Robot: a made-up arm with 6 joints.
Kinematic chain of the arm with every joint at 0, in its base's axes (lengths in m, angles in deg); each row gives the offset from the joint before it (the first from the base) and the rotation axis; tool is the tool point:
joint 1: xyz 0 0 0.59 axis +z
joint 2: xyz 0.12 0 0 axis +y
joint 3: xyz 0 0 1.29 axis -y
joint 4: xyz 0 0 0.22 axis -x
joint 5: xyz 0.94 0 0 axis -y
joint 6: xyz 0.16 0 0 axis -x
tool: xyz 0 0 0
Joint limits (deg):
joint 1: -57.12..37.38
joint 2: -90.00..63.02
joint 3: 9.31..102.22
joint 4: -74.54..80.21
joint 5: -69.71..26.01
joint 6: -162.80..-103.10
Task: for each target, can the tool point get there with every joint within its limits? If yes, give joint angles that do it. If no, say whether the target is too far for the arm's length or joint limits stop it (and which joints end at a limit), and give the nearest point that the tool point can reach.
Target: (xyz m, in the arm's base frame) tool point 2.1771 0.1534 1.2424
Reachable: yes | joints 3.94 47.93 23.31 4.12 17.36 -121.65
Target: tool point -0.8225 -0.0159 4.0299
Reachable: no: too far | nearest point -0.5183 -0.0100 2.9195 | short by 1.151 m
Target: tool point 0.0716 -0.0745 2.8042
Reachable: yes | joints -28.54 -18.75 43.19 17.37 -40.90 -157.36
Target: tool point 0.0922 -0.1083 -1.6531
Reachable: no: joint limits stop it (at a limit: joint 2, joint 3, joint 5) | nearest point 1.2415 -1.4583 0.4142 | short by 2.723 m
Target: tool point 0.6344 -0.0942 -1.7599
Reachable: no: joint limits stop it (at a limit: joint 2, joint 3) | nearest point 1.9011 -0.2823 0.4100 | short by 2.520 m
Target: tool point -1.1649 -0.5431 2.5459
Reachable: yes | joints 25.03 -32.84 84.81 61.19 0.33 -137.77
